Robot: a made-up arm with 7 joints.
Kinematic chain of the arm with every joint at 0, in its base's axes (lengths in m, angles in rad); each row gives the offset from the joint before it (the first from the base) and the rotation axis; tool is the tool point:
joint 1: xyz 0 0 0.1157 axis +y
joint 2: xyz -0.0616 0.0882 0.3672 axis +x
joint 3: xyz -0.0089 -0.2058 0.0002 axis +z
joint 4: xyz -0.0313 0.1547 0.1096 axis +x
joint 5: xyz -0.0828 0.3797 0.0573 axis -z
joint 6: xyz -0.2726 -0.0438 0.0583 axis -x
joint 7: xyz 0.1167 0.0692 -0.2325 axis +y
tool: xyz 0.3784 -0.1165 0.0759
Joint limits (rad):
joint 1: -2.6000..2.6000
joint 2: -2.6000..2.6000
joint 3: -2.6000..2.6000
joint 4: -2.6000..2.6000
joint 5: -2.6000..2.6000
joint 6: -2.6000..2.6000
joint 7: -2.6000..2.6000
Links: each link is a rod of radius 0.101 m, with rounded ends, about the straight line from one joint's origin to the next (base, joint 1, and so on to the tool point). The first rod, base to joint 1, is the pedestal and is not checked.
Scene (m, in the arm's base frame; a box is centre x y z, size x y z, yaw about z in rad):
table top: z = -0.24
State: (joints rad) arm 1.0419 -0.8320 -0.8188 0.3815 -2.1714 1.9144 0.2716
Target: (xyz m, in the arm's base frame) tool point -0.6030 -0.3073 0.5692
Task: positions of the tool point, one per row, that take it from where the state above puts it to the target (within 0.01 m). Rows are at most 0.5 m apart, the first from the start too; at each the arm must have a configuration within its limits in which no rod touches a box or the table.
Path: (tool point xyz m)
1: 0.7479 0.7098 0.4728
2: 0.5760 0.5531 0.9045
3: 0.2284 0.3133 1.1582
4: -0.1714 0.0506 1.1558
5: -0.4793 -0.1718 0.9220
6: -0.6030 -0.3073 0.5692

